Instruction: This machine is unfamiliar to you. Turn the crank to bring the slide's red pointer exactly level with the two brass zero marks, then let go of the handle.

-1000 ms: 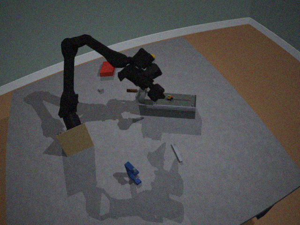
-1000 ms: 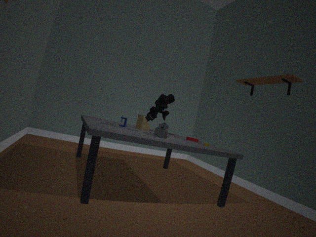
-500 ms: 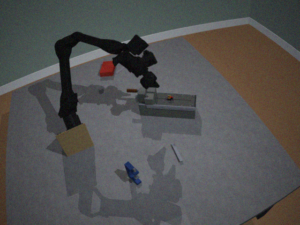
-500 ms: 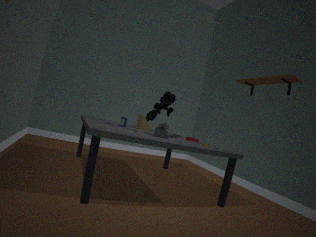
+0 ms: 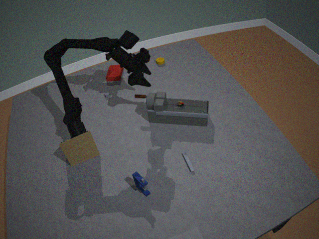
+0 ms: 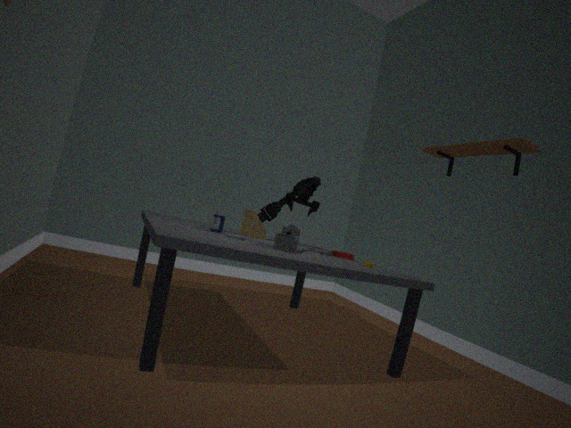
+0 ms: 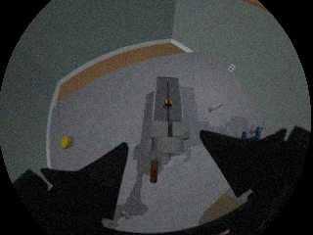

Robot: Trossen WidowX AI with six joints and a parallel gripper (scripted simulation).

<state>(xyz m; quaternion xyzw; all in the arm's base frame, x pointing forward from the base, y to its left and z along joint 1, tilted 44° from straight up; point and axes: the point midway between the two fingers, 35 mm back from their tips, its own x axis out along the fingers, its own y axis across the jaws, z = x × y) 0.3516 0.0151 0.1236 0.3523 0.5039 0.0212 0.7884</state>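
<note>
My gripper tip is 5 cm past the brown crank handle, 4 cm to the right of it and 10 cm above it. Also, from my gripper tip: grey bar 2 cm ahead, 32 cm to the right, 19 cm below; red pointer 10 cm ahead, 9 cm to the right, 11 cm below; small grey block 18 cm behind, 22 cm to the left, 18 cm below.
</note>
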